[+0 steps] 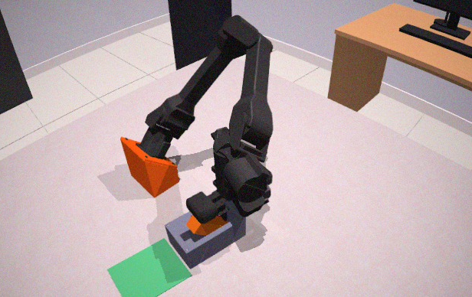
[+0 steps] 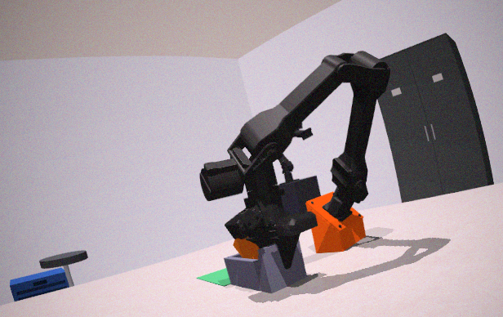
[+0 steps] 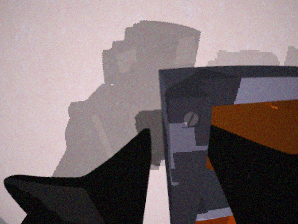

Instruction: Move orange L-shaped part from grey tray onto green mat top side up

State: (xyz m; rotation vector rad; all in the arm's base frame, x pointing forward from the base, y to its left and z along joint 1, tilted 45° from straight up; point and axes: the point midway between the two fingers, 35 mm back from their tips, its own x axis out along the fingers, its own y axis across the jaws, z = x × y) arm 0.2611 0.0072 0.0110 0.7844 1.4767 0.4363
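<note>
My gripper tip is now 2 cm past the orange L-shaped part, 5 cm to the left of it and 1 cm below it. Round my gripper tip: green mat (5 cm behind, 22 cm to the right, 5 cm below).
</note>
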